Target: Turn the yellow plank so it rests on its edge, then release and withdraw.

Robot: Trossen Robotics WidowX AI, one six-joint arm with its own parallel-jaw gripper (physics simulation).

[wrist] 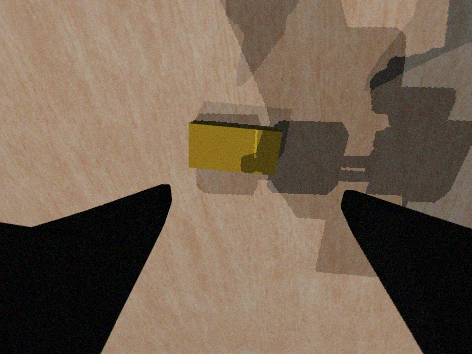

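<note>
The yellow plank [220, 146] lies on the wood-grained table top, a little above the middle of the wrist view. Its broad yellow face shows, with a thin dark side along its upper border. Its long direction runs nearly left to right. A shadow covers its right end. My gripper [256, 195] is open, with its two black fingers wide apart at the lower left and lower right. The plank appears beyond the fingertips, within the sideways span between them, and neither finger touches it. The plank's underside is hidden.
The wood-grained table top [90, 90] spreads around the plank. Dark shadows of the arm and gripper fall across it to the right of the plank and above it. A greyer surface [435, 74] shows at the upper right.
</note>
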